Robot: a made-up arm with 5 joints. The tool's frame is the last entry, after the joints.
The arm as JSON. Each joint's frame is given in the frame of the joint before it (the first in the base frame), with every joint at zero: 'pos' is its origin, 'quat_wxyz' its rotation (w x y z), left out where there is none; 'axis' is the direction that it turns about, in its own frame. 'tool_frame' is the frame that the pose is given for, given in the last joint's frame.
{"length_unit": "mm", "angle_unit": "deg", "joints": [
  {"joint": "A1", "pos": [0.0, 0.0, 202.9], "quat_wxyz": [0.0, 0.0, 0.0, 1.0], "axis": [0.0, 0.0, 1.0]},
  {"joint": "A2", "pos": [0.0, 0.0, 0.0], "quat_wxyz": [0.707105, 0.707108, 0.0, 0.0], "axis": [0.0, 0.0, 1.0]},
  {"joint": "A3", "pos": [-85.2, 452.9, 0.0], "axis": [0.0, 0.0, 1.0]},
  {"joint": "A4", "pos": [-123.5, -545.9, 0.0], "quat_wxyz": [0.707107, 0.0, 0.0, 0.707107], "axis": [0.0, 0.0, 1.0]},
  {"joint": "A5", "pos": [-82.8, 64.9, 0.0], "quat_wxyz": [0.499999, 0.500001, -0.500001, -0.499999], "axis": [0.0, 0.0, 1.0]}
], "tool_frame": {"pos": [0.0, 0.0, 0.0], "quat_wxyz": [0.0, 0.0, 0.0, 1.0]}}
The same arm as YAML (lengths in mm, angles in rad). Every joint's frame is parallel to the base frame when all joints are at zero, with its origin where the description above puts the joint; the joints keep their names.
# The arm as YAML. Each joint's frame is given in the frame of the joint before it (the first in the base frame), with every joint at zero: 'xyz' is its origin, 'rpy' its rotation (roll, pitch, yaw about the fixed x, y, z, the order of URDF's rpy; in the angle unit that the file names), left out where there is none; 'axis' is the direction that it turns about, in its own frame. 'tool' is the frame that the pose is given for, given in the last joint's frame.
units:
  length: mm
  angle: rad
joints:
  - name: A1
    type: revolute
    origin:
      xyz: [0.0, 0.0, 202.9]
    axis: [0.0, 0.0, 1.0]
  - name: A2
    type: revolute
    origin:
      xyz: [0.0, 0.0, 0.0]
    axis: [0.0, 1.0, 0.0]
  - name: A3
    type: revolute
    origin:
      xyz: [85.2, 0.0, 452.9]
    axis: [0.0, 1.0, 0.0]
  - name: A4
    type: revolute
    origin:
      xyz: [123.5, 0.0, -545.9]
    axis: [0.0, 1.0, 0.0]
  - name: A5
    type: revolute
    origin:
      xyz: [64.9, 0.0, -82.8]
    axis: [0.0, 0.0, -1.0]
tool:
  origin:
    xyz: [0.0, 0.0, 0.0]
    rpy: [3.1416, 0.0, 0.0]

